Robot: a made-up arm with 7 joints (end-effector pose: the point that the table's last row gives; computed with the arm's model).
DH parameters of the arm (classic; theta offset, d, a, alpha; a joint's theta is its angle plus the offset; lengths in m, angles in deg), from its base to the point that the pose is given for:
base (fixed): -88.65 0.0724 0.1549 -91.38
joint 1: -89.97 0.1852 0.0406 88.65
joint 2: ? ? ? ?
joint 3: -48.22 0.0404 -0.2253 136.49
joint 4: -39.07 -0.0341 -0.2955 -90
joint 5: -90 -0.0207 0.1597 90
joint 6: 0 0.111 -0.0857 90
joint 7: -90 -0.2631 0.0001 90
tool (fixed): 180 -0.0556 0 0
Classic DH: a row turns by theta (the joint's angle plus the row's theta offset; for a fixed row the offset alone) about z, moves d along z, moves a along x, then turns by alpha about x.
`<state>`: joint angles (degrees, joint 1 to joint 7).
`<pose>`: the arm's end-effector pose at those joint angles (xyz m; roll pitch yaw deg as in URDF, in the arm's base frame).
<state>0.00 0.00 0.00 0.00 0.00 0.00 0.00</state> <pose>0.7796 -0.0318 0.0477 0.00 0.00 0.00</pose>
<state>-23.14 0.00 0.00 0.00 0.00 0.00 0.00</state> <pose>0.7789 -0.0426 0.0070 -23.13 -0.42 0.65</pose>
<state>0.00 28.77 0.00 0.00 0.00 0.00 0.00</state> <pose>0.6775 -0.0318 -0.2287 0.00 28.77 0.00</pose>
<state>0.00 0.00 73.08 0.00 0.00 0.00 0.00</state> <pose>0.3218 0.4297 -0.0185 46.10 16.75 63.68</pose>
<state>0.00 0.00 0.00 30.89 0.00 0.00 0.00</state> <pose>0.8464 -0.2748 0.0477 0.00 0.00 -30.89</pose>
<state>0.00 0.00 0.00 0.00 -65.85 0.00 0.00</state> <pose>0.8324 -0.0318 0.2254 0.00 -65.85 0.00</pose>
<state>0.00 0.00 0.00 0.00 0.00 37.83 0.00</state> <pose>0.7796 -0.1055 0.2027 37.83 0.00 0.00</pose>
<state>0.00 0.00 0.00 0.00 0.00 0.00 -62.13</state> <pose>0.7305 -0.0318 0.0774 0.00 62.13 0.00</pose>
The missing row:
joint 2: -60.49 -0.0033 0.0104 -57.69
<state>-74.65 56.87 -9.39 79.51 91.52 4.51 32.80</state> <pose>0.4270 -0.5339 0.2982 -12.47 -25.33 -133.49</pose>
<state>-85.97 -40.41 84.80 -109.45 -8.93 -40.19 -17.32</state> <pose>-0.1236 -0.2814 0.0997 42.46 11.76 170.48</pose>
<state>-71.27 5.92 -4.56 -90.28 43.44 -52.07 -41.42</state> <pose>0.1900 -0.3344 0.0249 157.90 27.88 -54.41</pose>
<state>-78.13 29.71 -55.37 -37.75 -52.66 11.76 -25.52</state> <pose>0.6681 -0.0825 0.0057 -95.89 17.06 18.13</pose>
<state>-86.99 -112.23 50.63 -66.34 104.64 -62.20 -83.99</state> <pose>0.1153 -0.0371 0.1706 88.86 -13.85 80.96</pose>
